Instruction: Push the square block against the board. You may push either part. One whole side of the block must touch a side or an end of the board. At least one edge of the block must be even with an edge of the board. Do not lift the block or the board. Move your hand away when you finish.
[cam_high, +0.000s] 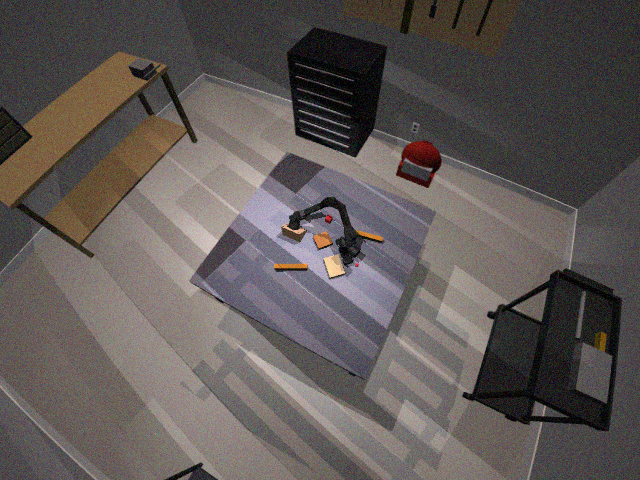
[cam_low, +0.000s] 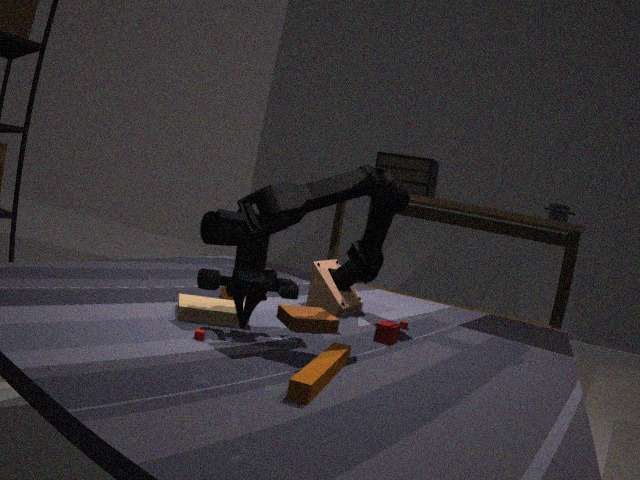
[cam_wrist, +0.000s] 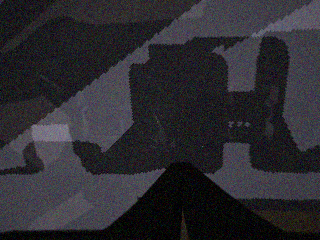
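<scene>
My gripper tip is 10 mm past the board and 100 mm to the left of it. From my gripper tip the other things lie so: darker brown block 180 mm behind, 20 mm to the left.
</scene>
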